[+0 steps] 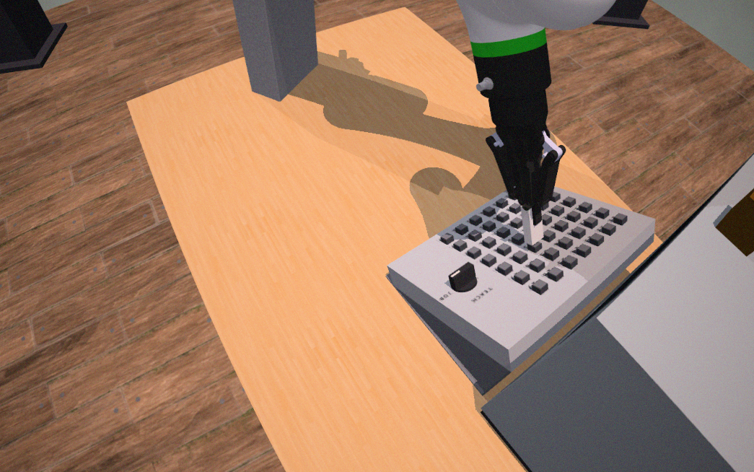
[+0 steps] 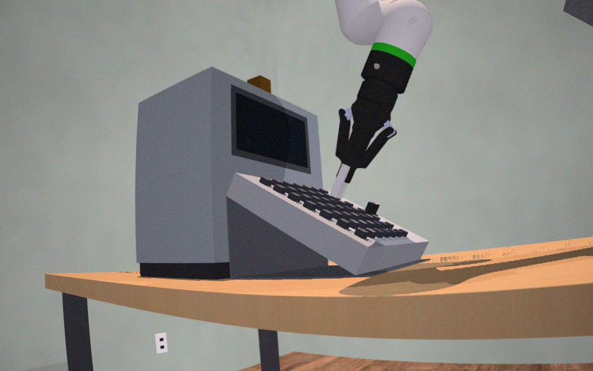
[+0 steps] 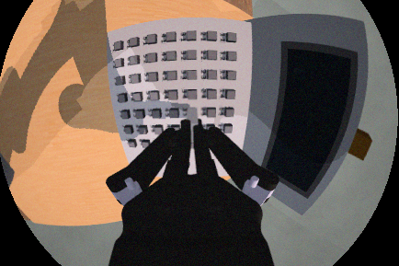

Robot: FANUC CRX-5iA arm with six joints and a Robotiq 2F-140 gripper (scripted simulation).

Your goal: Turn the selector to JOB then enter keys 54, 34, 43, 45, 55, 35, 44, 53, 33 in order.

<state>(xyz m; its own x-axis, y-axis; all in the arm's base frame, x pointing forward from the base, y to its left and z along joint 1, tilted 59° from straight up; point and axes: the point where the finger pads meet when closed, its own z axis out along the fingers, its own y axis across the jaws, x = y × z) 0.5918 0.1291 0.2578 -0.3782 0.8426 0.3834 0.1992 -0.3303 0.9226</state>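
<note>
Now: hand 6 cm to the right of the key, 6 cm above it and 4 cm past it. The rest, counted from my hand: black selector knob 12 cm to the right, 6 cm ahead, 5 cm below; then grey keypad panel 9 cm below, 2 cm ahead.
</note>
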